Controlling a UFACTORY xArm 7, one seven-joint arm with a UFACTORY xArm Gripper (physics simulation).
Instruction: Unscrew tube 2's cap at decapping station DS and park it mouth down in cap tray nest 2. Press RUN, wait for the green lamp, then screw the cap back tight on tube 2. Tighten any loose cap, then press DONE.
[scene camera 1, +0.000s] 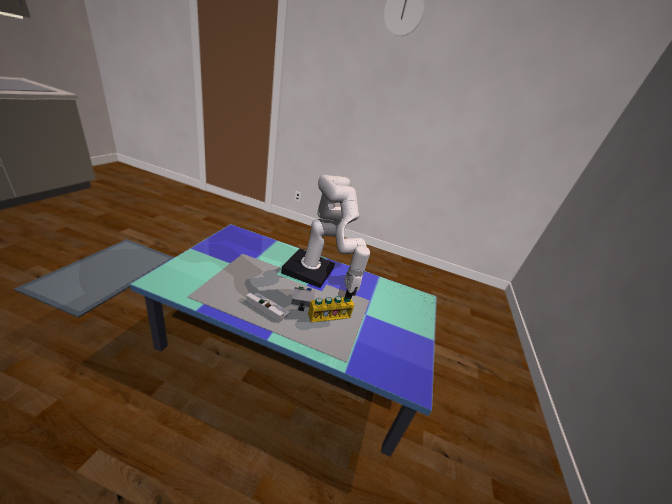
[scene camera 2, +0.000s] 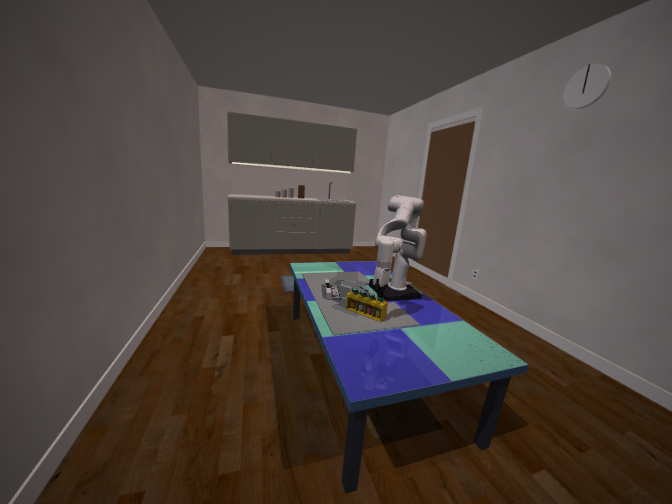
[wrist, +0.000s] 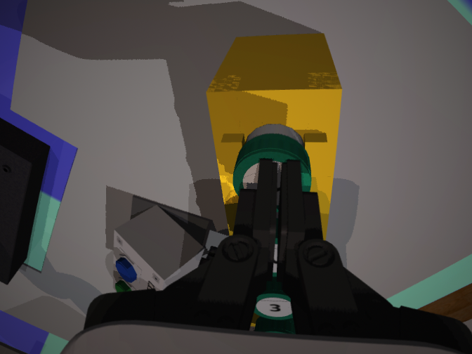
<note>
In view: my gripper (wrist: 278, 186), a cap (wrist: 280, 148), a cap (wrist: 273, 303) and a grey mat (scene camera 1: 226, 291).
The grey mat also shows in scene camera 2 (scene camera 2: 340, 320) and in the wrist view (wrist: 129, 91).
</note>
